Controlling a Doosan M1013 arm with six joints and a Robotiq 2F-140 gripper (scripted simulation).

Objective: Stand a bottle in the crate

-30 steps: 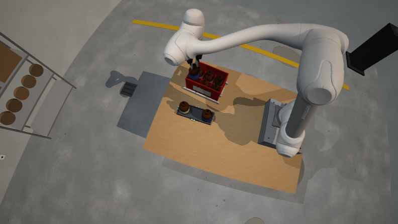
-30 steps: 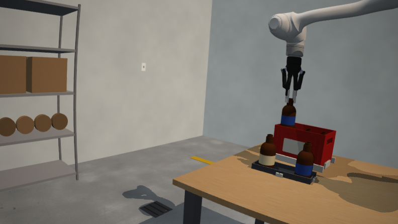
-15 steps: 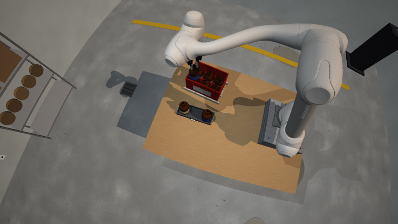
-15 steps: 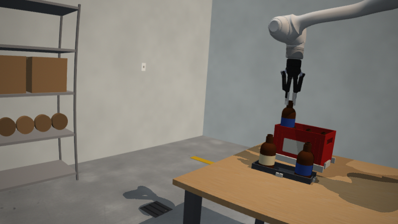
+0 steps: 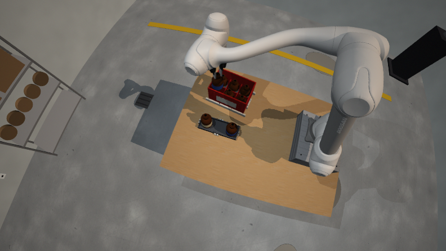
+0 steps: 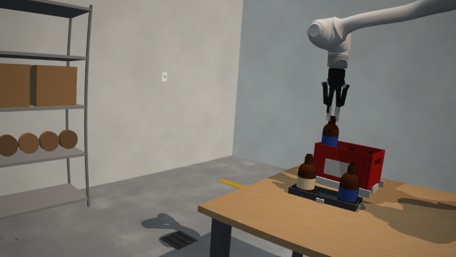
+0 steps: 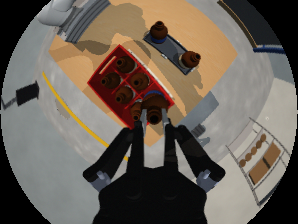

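The glass bottle is 90 mm below my hand. Also, from my hand: dark tray 300 mm below, 220 mm to the left, 100 mm behind; then red crate 230 mm below, 90 mm behind, 40 mm to the right.
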